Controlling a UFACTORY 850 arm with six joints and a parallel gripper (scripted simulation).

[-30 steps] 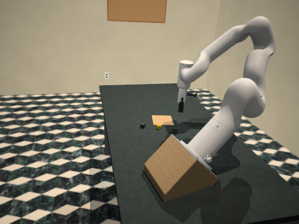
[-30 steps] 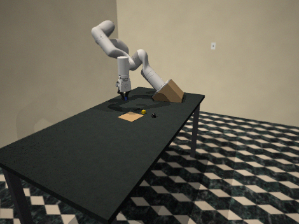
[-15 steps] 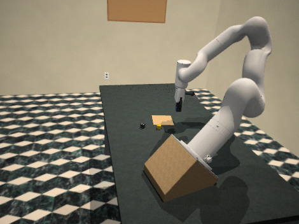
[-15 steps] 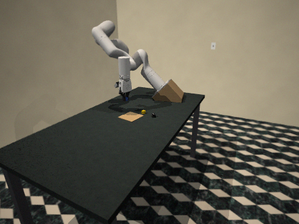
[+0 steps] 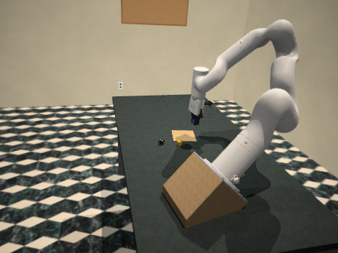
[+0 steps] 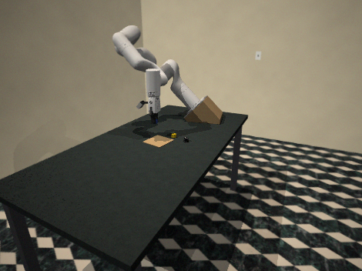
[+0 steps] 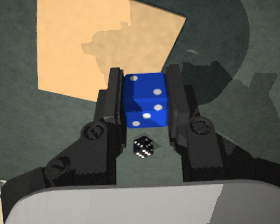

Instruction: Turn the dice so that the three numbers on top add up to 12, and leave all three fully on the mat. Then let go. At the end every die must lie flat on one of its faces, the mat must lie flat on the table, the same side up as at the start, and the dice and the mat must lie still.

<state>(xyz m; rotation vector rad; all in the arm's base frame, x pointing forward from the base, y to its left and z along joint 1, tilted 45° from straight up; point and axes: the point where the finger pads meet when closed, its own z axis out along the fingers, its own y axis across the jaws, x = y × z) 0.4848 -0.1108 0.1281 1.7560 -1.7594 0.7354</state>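
The black die lies 210 mm to the left of my hand, 110 mm below it and 10 mm ahead of it. From my hand the other things lie so: tan mat 120 mm below, 50 mm ahead, 40 mm to the left; then blue die 10 mm below; then yellow die 120 mm to the left, 110 mm below, 40 mm behind.
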